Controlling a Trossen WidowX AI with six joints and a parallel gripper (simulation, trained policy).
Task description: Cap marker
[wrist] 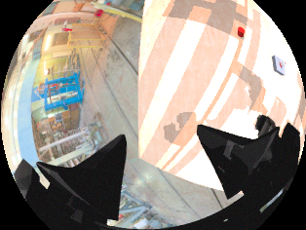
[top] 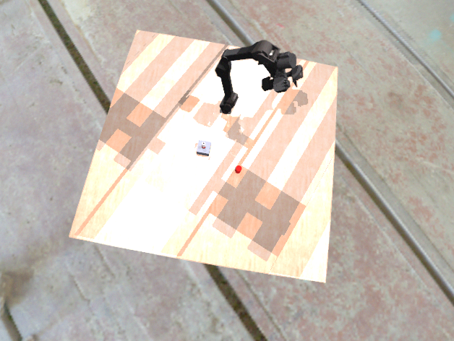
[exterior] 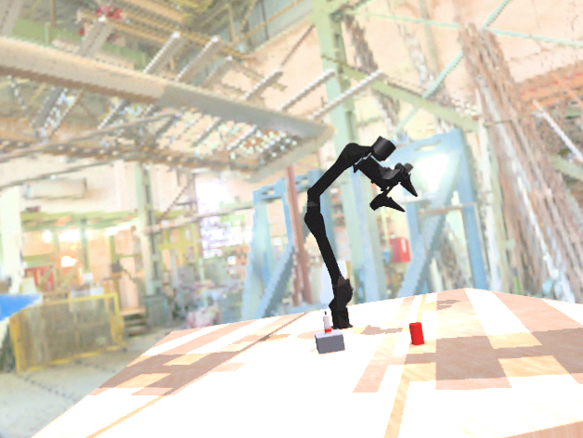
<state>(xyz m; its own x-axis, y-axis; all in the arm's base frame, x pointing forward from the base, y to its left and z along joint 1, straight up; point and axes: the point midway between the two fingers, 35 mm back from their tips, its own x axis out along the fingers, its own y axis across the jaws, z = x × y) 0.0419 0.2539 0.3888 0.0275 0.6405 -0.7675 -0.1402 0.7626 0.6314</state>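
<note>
The red cap lies 31 cm ahead of my gripper tip, 15 cm to the right of it and 34 cm below it. From my gripper tip the other things lie so: grey holder block (23 cm ahead, 35 cm to the right, 34 cm below).
</note>
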